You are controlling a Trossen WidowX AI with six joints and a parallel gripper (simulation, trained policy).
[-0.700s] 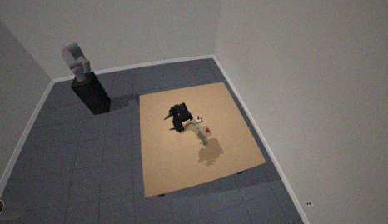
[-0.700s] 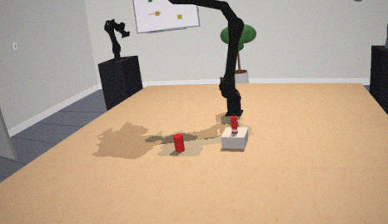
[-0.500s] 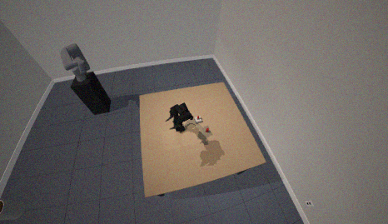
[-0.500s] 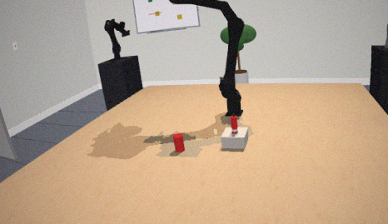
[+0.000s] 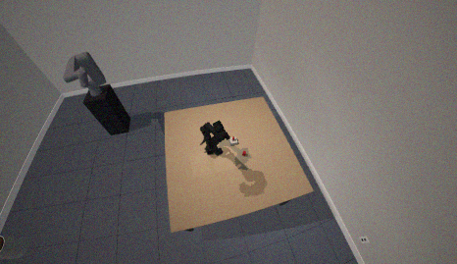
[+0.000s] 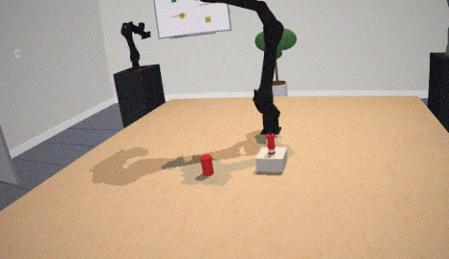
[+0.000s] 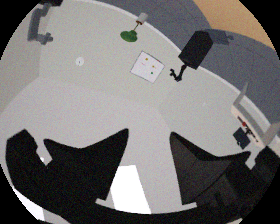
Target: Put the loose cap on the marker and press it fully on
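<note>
The red cap is 40 cm ahead of my gripper tip, 18 cm to the left of it and 57 cm below it. Also, from my gripper tip: red marker: 33 cm ahead, 34 cm to the left, 52 cm below; then white holder block: 33 cm ahead, 34 cm to the left, 58 cm below.
</note>
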